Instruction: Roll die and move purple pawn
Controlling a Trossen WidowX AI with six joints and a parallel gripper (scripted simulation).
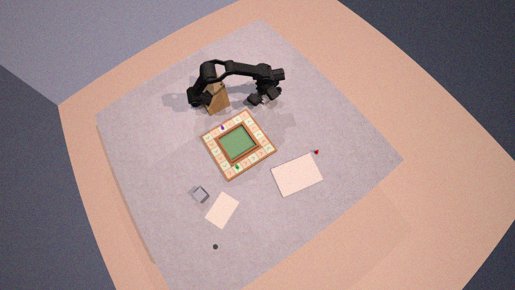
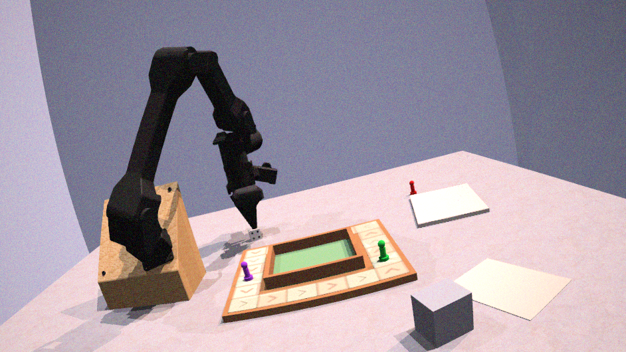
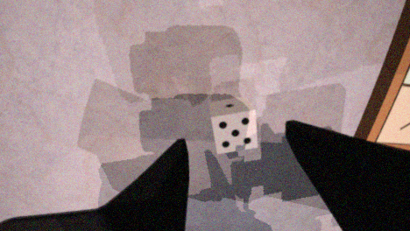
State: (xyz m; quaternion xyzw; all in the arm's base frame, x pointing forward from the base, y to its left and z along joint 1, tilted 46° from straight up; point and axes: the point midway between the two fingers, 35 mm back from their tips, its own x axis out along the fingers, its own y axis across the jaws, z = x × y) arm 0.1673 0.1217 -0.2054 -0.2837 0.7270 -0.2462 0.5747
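My gripper tip is 2 cm past the purple pawn and 27 cm to the left of it. From my gripper tip the other things lie so: green tray: 9 cm ahead, 26 cm to the right, 2 cm below; then red pawn: 39 cm ahead, 2 cm below; then green pawn: 19 cm ahead, 34 cm to the right.
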